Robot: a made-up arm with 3 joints. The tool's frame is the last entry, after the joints.
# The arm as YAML. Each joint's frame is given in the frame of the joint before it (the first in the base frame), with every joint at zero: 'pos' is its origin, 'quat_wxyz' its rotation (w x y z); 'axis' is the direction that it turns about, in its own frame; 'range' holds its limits. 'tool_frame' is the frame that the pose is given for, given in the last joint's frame.
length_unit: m
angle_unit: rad
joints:
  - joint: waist
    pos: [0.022, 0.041, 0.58]
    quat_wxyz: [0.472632, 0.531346, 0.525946, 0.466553]
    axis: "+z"
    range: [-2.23, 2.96]
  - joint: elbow
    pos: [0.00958, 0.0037, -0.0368]
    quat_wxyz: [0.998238, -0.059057, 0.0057, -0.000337]
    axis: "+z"
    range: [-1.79, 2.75]
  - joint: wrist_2
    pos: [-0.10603, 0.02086, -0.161]
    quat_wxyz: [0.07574, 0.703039, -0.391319, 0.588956]
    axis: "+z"
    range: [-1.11, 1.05]
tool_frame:
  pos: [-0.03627, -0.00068, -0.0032]
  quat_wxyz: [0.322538, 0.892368, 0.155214, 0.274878]
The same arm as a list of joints. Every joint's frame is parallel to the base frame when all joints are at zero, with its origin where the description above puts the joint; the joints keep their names.
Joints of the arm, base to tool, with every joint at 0 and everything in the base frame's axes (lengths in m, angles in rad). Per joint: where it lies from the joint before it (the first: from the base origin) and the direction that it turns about. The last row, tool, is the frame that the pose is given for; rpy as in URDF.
waist: axis 0.992959 -0.0115 -0.117895 origin 0.0220 0.0410 0.5800
elbow: axis 1 0 0 origin -0.0360 0.0100 0.0080
wrist_2: axis -0.294789 0.76807 -0.568478 origin -0.1610 -0.1060 0.0210
tool: origin -0.0310 -0.0020 0.0190 rpy 0.1971 1.1213 0.0195
Joint limits (rad, base to tool): -2.2300..2.9600 -1.7900..2.7500 -1.1100..1.0500

